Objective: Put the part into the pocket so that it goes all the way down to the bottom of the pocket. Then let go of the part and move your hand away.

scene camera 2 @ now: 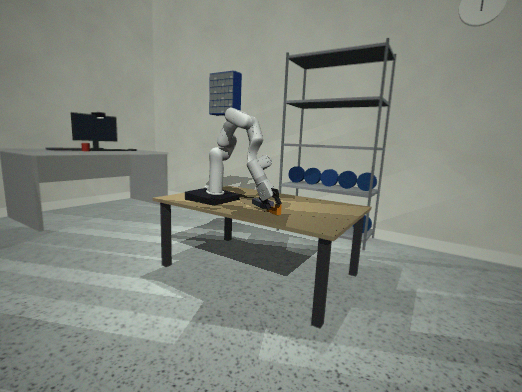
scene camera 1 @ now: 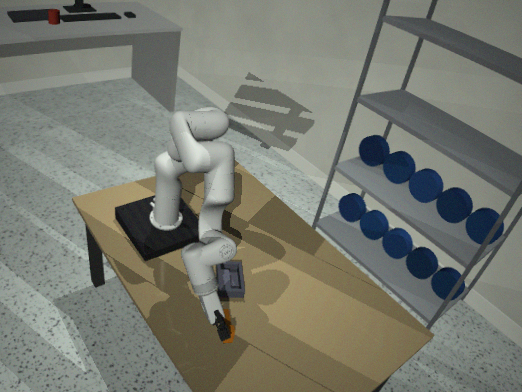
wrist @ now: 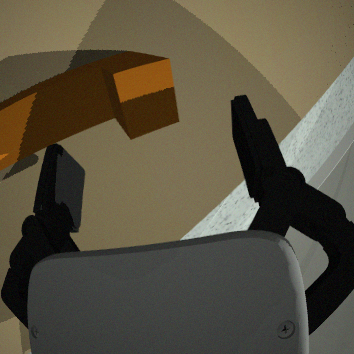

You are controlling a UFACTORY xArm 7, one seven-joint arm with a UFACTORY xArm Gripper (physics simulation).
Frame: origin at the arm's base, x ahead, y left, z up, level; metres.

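Seen in the pictures: gripper, fingertip midpoint: (scene camera 2: 274, 207) (scene camera 1: 221, 331) (wrist: 144, 135); arm's base, origin of the base link: (scene camera 2: 215, 192) (scene camera 1: 166, 218).
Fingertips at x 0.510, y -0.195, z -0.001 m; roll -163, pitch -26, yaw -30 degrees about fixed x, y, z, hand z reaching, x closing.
Observation:
Offsets run from my fingertips to a thing's middle. Level surfaces: height alone.
The orange part @[dx -0.019, dy +0.043, dz -0.016 m] (scene camera 1: 230, 335) (scene camera 2: 276, 211) (wrist: 60, 97) is on the table, outside the pocket. The wrist view shows its long bar and a squared end block; whether it rests flat or on an edge is hard to tell. The dark grey block with the pocket @[dx -0.150, dy +0.194, dz -0.028 m] (scene camera 1: 235, 292) (scene camera 2: 259, 203) stands on the table between the part and the robot base; the pocket looks empty. My gripper (scene camera 1: 224, 332) (scene camera 2: 275, 201) (wrist: 144, 135) is open, low beside the part. In the wrist view the end block lies ahead of the gap between the fingers, nearer the left finger. Finger contact cannot be told.
The black base plate (scene camera 1: 145, 245) (scene camera 2: 197, 196) carries the arm at the far end of the wooden table @[dz -0.046 m] (scene camera 1: 320, 300) (scene camera 2: 330, 220). A table edge shows at the right of the wrist view. A shelf rack (scene camera 1: 345, 122) (scene camera 2: 284, 125) with blue discs stands beyond the table.

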